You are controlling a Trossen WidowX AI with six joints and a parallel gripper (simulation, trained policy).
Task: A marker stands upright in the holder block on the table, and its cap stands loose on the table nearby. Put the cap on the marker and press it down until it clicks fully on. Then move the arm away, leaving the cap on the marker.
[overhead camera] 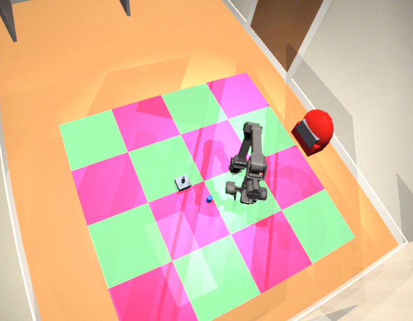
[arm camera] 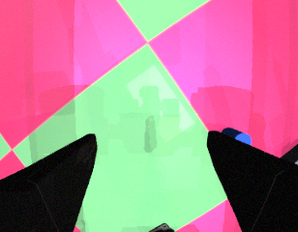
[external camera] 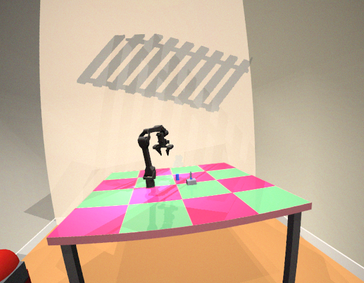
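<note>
Right now my gripper tip is 90 mm short of the blue cap, 120 mm to the left of it and 170 mm above it. Round my gripper tip: grey holder block: 180 mm ahead, 260 mm to the right, 180 mm below.
</note>
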